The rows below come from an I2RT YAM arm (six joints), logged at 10 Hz.
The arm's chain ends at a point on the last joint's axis. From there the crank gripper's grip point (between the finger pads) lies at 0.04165 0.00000 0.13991 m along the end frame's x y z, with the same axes.
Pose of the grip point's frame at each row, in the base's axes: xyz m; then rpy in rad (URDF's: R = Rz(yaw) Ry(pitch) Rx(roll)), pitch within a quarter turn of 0, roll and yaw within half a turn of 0:
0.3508, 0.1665, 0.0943, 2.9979, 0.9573, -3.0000
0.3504, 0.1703, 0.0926, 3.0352, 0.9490, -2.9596
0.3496, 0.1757, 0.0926, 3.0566, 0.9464, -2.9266
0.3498, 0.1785, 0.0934, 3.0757, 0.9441, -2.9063
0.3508, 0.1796, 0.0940, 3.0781, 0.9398, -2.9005
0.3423, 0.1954, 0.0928, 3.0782, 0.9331, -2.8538
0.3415, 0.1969, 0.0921, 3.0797, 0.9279, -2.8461
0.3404, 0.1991, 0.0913, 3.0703, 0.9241, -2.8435
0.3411, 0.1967, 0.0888, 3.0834, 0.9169, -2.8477
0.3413, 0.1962, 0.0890, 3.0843, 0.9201, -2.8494
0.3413, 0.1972, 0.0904, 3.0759, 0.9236, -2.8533
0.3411, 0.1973, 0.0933, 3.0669, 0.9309, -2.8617
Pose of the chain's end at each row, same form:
0.2653, 0.1341, 0.2081, 2.9979, 0.9573, -3.0000
0.2657, 0.1396, 0.2075, 3.0352, 0.9490, -2.9596
0.2654, 0.1452, 0.2079, 3.0566, 0.9464, -2.9266
0.2657, 0.1489, 0.2090, 3.0757, 0.9441, -2.9063
0.2673, 0.1499, 0.2100, 3.0781, 0.9398, -2.9005
0.2610, 0.1621, 0.2094, 3.0782, 0.9331, -2.8538
0.2610, 0.1633, 0.2092, 3.0797, 0.9279, -2.8461
0.2609, 0.1642, 0.2086, 3.0703, 0.9241, -2.8435
0.2616, 0.1641, 0.2068, 3.0834, 0.9169, -2.8477
0.2613, 0.1638, 0.2067, 3.0843, 0.9201, -2.8494
0.2612, 0.1639, 0.2078, 3.0759, 0.9236, -2.8533
0.2603, 0.1632, 0.2100, 3.0669, 0.9309, -2.8617

